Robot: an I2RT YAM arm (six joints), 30 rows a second.
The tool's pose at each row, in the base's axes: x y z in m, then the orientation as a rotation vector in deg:
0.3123, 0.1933, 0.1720, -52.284, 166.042, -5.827
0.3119, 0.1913, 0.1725, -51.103, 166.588, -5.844
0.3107, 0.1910, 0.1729, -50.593, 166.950, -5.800
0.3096, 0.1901, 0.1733, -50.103, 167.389, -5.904
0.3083, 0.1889, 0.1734, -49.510, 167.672, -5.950
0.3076, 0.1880, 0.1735, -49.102, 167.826, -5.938
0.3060, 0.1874, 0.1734, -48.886, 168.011, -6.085
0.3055, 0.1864, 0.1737, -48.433, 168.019, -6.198
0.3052, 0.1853, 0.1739, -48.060, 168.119, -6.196
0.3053, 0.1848, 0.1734, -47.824, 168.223, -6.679
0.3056, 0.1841, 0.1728, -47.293, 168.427, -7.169
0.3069, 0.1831, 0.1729, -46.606, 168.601, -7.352
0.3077, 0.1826, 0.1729, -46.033, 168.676, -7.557
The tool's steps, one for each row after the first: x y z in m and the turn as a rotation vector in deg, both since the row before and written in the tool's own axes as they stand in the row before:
0.0014, -0.0015, -0.0005, -0.012, 0.205, 0.839
0.0011, 0.0004, -0.0005, -0.075, 0.196, 0.384
0.0014, -0.0002, -0.0005, -0.009, 0.306, 0.377
0.0017, -0.0003, -0.0002, 0.011, 0.126, 0.419
0.0011, -0.0004, -0.0001, -0.008, 0.041, 0.283
0.0017, 0.0004, 0.0000, 0.061, 0.151, 0.161
0.0009, -0.0006, -0.0003, 0.114, -0.075, 0.286
0.0008, -0.0008, -0.0002, 0.009, 0.005, 0.253
0.0002, -0.0004, 0.0005, 0.294, 0.145, 0.151
0.0002, -0.0007, 0.0007, 0.299, 0.173, 0.353
-0.0006, -0.0015, 0.0001, 0.132, 0.047, 0.458
-0.0004, -0.0008, 0.0001, 0.161, -0.013, 0.371

